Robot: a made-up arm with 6 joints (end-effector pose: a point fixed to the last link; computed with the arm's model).
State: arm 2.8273 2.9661 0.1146 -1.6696 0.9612 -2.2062
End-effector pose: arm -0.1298 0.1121 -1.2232 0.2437 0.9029 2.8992
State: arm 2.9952 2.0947 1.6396 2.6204 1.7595 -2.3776
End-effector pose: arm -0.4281 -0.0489 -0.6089 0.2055 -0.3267 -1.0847
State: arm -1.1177 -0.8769 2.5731 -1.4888 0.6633 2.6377
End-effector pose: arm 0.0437 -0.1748 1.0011 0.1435 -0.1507 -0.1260
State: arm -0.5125 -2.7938 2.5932 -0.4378 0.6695 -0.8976
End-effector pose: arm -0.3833 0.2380 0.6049 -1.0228 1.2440 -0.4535
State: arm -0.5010 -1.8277 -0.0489 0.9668 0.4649 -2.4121
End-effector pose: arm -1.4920 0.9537 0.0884 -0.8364 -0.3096 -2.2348
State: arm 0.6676 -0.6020 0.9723 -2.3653 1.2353 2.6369
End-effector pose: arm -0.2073 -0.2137 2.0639 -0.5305 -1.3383 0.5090
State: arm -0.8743 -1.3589 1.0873 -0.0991 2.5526 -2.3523
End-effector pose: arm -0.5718 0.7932 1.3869 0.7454 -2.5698 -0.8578
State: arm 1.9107 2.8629 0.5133 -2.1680 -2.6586 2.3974
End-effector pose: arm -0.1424 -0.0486 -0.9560 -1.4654 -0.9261 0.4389
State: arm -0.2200 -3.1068 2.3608 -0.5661 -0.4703 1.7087
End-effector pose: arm -0.6911 0.2186 0.2837 -2.4967 -1.4624 0.8012
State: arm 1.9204 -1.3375 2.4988 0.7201 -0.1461 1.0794
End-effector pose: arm 0.0162 -0.0066 1.0986 -1.2007 0.5176 -2.2625
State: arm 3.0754 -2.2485 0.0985 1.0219 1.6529 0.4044
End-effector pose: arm 1.4436 -0.2360 -0.3209 -0.2483 2.5787 -0.5984
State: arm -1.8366 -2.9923 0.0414 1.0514 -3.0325 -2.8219
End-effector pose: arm 0.1021 0.2643 -0.9659 -1.3133 -1.0588 0.7993
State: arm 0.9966 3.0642 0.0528 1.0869 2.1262 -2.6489
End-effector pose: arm -0.1237 0.0868 -1.0508 0.0111 0.7686 -1.6106
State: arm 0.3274 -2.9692 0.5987 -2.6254 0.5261 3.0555
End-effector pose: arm -0.7190 -0.2263 -1.0358 0.8263 2.2313 1.4979
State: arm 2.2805 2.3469 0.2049 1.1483 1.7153 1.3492
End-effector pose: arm -0.7106 0.6040 -0.7787 -0.7806 -2.9383 -0.1632
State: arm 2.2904 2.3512 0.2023 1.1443 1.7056 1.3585
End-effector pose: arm -0.7142 0.5941 -0.7833 -0.7712 -2.9527 -0.1750
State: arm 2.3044 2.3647 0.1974 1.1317 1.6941 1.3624
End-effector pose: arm -0.7118 0.5733 -0.7965 -0.7456 -2.9734 -0.1904
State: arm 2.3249 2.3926 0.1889 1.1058 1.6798 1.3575
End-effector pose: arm -0.6990 0.5358 -0.8228 -0.6929 -3.0028 -0.2113
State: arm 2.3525 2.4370 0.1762 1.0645 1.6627 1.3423
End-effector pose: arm -0.6719 0.4797 -0.8625 -0.6067 -3.0396 -0.2371
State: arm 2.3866 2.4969 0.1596 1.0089 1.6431 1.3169
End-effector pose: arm -0.6275 0.4076 -0.9121 -0.4855 -3.0789 -0.2651
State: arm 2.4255 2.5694 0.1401 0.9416 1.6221 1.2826
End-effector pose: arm -0.5642 0.3245 -0.9661 0.3310 3.1068 0.2891
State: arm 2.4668 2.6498 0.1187 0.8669 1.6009 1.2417
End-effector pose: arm -0.4838 0.2380 -1.0179 0.1528 3.1067 0.3027
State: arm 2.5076 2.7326 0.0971 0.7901 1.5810 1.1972
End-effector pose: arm -0.3912 0.1556 -1.0620 -0.0326 3.1032 0.3039
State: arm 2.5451 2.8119 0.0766 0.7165 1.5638 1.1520
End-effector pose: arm -0.2945 0.0839 -1.0954 -0.2113 3.0960 0.2916
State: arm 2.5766 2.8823 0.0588 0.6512 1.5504 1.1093
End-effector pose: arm -0.2032 0.0263 -1.1175 -0.3694 3.0863 0.2678
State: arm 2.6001 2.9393 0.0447 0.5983 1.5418 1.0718
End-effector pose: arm -0.1260 -0.0160 -1.1300 -0.4957 3.0768 0.2371
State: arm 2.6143 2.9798 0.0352 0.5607 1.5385 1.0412
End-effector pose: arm -0.0697 -0.0438 -1.1358 -0.5828 3.0709 0.2050
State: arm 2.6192 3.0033 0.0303 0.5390 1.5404 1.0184
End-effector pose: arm -0.0364 -0.0592 -1.1377 -0.6295 3.0708 0.1762
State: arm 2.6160 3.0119 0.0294 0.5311 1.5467 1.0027
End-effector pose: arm -0.0238 -0.0649 -1.1374 0.6391 -3.0670 -0.1523
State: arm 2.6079 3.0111 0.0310 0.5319 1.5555 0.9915
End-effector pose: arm -0.0244 -0.0645 -1.1362 0.6261 -3.0633 -0.1328
